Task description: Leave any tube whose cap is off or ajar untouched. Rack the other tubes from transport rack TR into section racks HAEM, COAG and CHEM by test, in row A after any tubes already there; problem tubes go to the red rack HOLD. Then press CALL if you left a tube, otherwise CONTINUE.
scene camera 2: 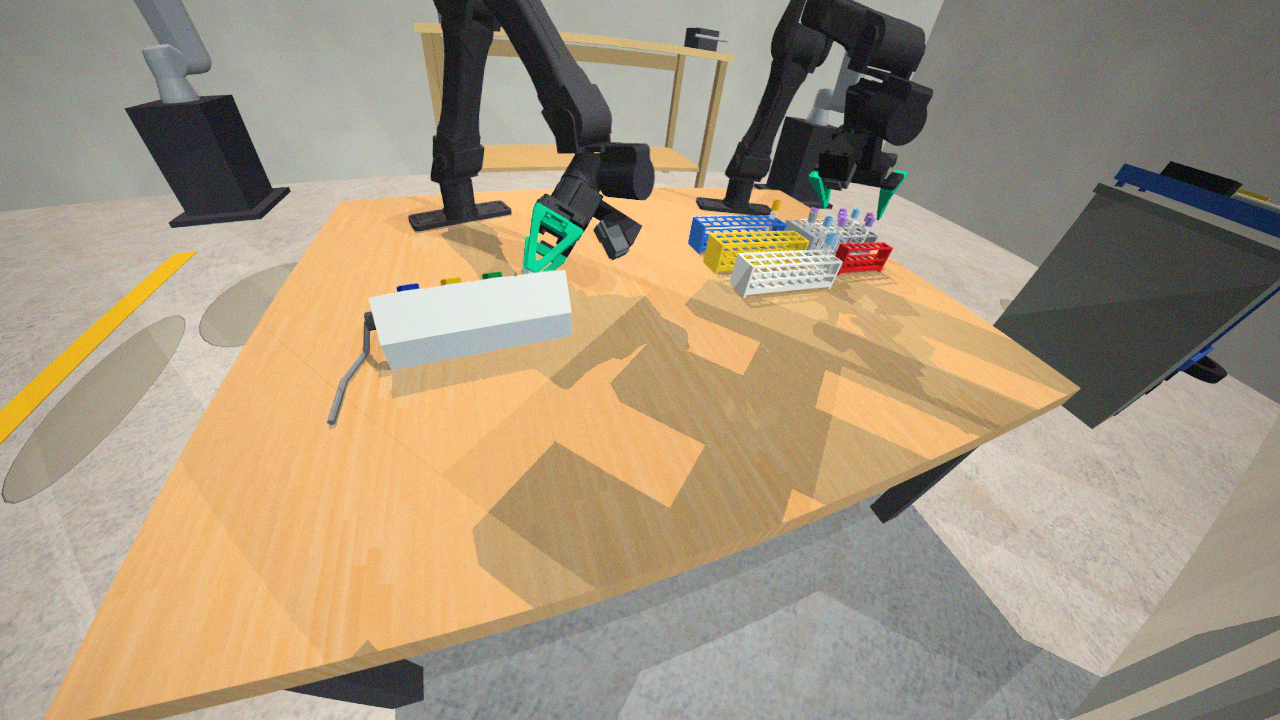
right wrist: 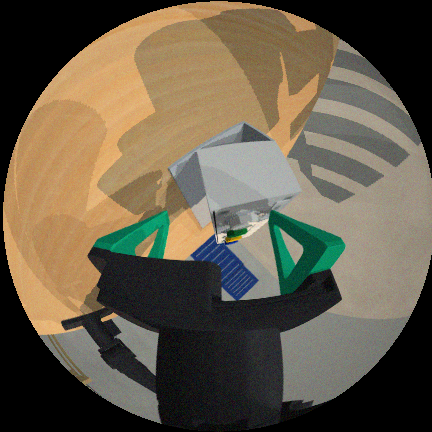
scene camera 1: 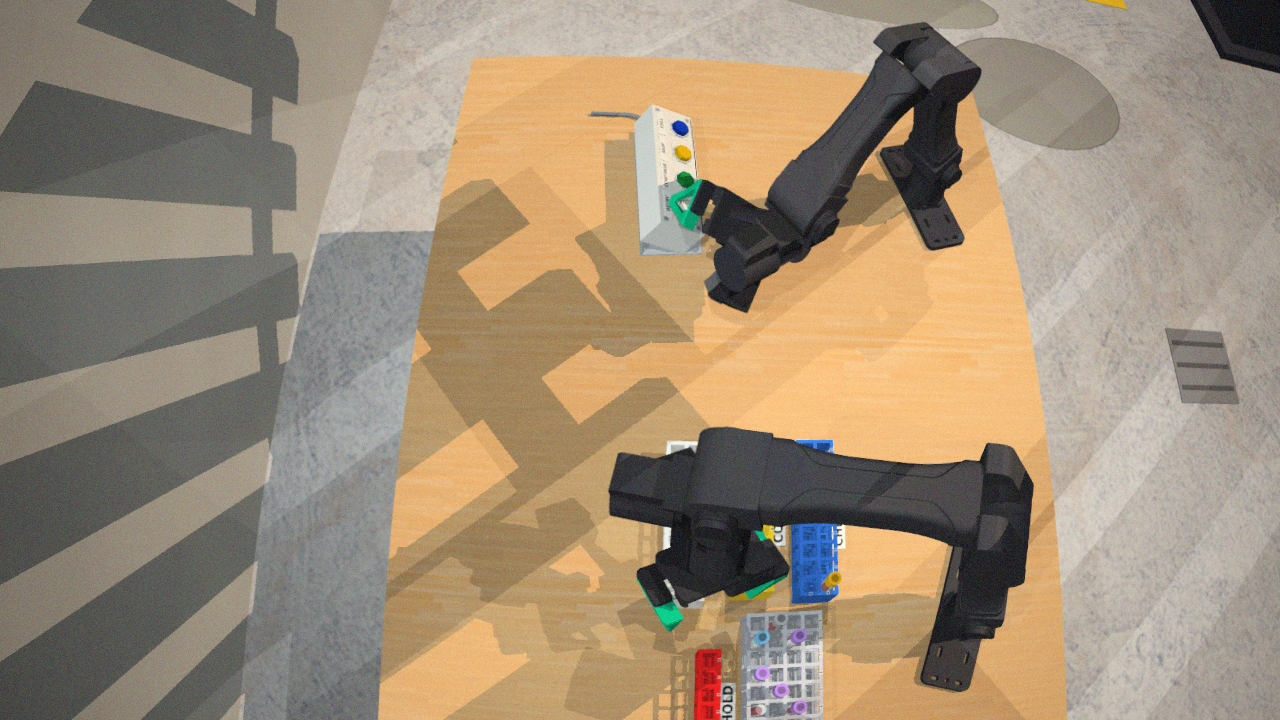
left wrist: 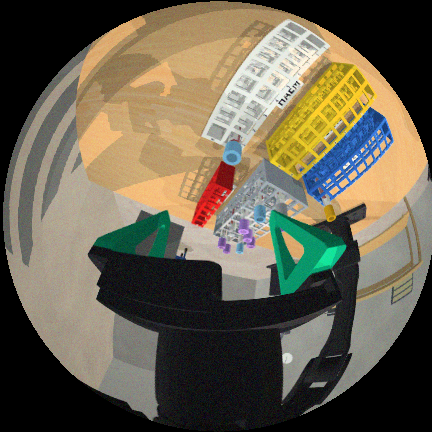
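Observation:
My left gripper is open and empty above the racks. My right gripper is open at the button box, near its green button. Transport rack TR holds several tubes with purple caps and light blue caps. A blue-capped tube stands at the near end of white HAEM. A gold-capped tube is in blue CHEM. Yellow COAG shows no cap. Cap seating and labels are unreadable.
Red HOLD stands beside TR. The left arm covers parts of the section racks in scene camera 1. The box also bears a blue button and a yellow button. A grey cable trails from the box.

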